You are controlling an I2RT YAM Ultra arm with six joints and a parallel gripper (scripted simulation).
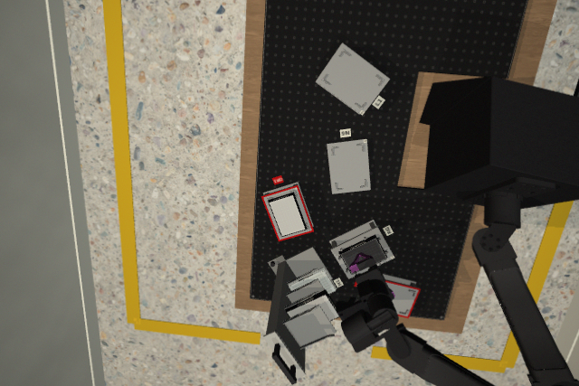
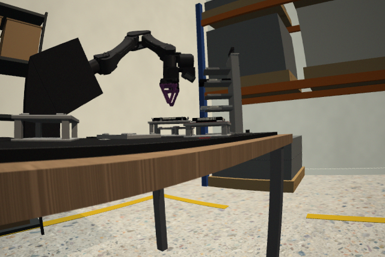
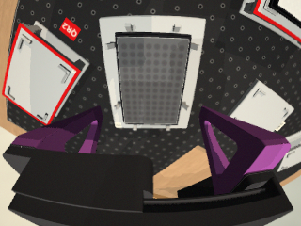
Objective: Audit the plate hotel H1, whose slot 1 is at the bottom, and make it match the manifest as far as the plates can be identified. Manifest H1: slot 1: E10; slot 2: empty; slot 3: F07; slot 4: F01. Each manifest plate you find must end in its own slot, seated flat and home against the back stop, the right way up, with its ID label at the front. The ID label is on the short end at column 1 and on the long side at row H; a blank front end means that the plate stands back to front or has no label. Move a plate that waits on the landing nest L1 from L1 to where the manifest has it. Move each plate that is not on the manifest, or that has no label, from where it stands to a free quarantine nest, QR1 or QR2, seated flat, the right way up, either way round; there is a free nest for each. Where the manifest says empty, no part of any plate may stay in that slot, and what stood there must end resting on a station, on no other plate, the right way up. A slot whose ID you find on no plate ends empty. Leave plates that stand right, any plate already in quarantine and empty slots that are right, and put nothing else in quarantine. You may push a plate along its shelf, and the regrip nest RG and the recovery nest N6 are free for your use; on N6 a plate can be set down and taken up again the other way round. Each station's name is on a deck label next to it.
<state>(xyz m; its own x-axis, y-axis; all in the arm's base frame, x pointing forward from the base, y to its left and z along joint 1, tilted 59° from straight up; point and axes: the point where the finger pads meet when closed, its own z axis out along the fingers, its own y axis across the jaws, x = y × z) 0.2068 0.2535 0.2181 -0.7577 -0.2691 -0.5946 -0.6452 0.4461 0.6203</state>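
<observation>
My hand is 80 mm above the regrip nest RG. Round my hand: quarantine nest QR2: 150 mm to the left, 140 mm behind, 100 mm below; then H1 deck label: 160 mm to the left, 140 mm below, 40 mm ahead; then white well plate: 140 mm ahead, 120 mm to the left, 30 mm below.
</observation>
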